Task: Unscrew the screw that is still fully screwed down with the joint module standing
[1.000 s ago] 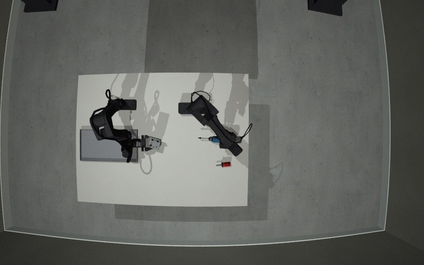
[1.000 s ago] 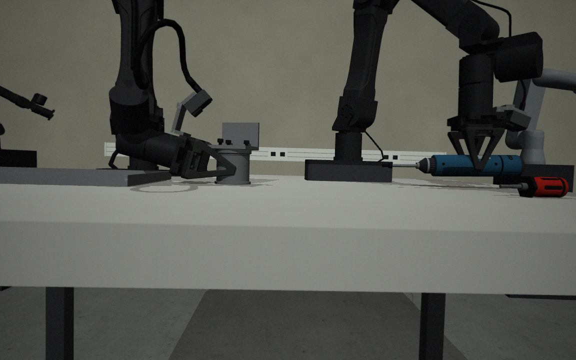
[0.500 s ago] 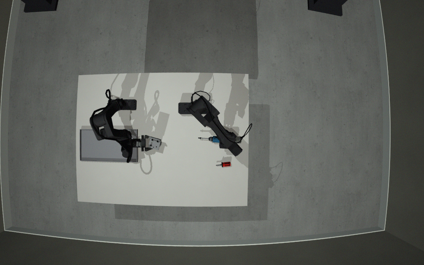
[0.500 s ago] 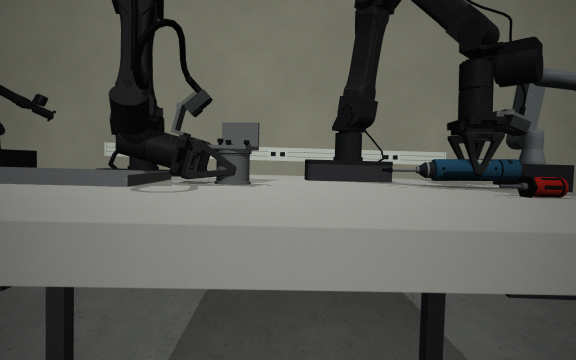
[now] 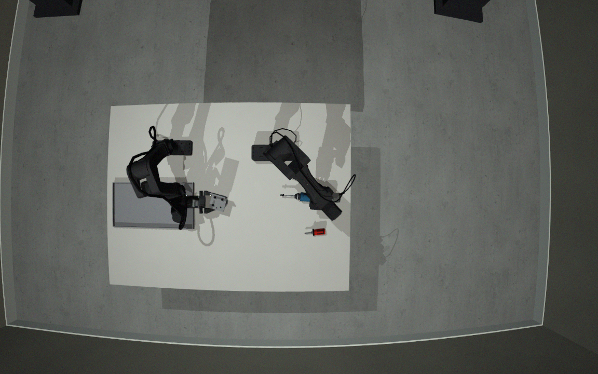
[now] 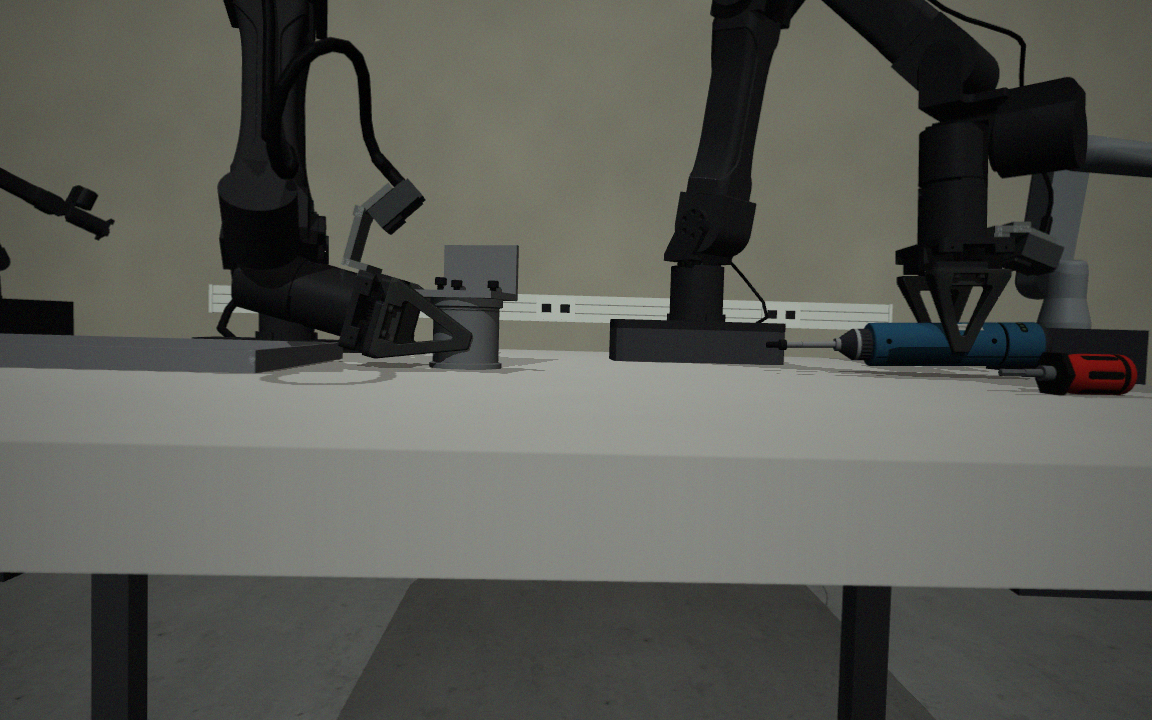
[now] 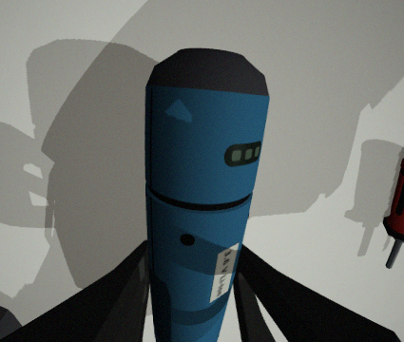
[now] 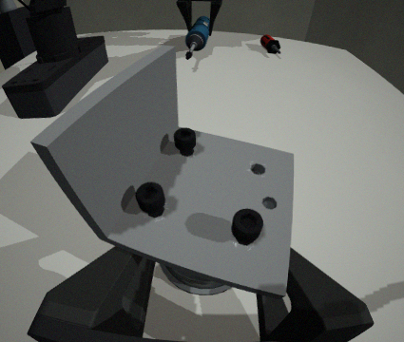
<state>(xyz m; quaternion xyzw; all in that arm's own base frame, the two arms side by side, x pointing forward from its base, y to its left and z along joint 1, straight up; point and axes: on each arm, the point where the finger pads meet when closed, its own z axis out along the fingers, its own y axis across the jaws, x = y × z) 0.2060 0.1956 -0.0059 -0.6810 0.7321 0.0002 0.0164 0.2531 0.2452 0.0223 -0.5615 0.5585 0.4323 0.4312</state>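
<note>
Now: right hand right at the joint module. The rest, counted from my right hand: flat grey plate (40 mm ahead, 340 mm to the right, 20 mm below); grey l-shaped bracket (50 mm above); screwdriver bit (50 mm behind, 310 mm to the left).
</note>
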